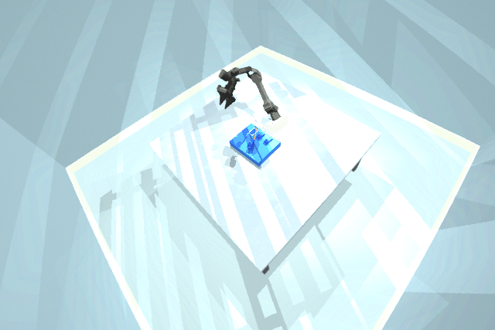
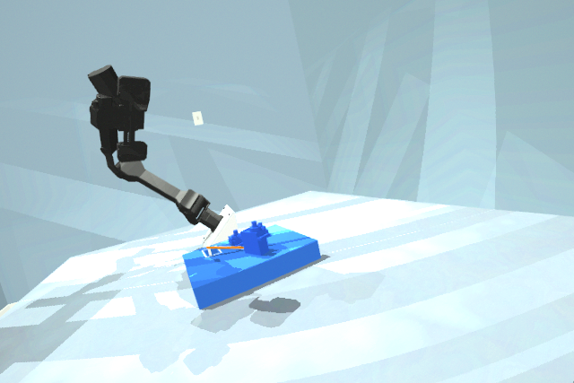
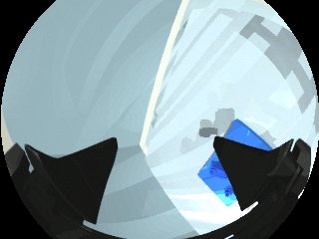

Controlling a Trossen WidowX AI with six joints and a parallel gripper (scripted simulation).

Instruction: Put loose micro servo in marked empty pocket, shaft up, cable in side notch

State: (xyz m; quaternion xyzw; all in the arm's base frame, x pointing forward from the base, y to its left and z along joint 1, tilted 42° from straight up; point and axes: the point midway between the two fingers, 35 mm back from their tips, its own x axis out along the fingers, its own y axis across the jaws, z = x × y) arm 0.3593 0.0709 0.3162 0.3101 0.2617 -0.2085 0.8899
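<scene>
The blue deck is 340 mm below my gripper tip, 170 mm to the left of it and 50 mm behind it.
</scene>
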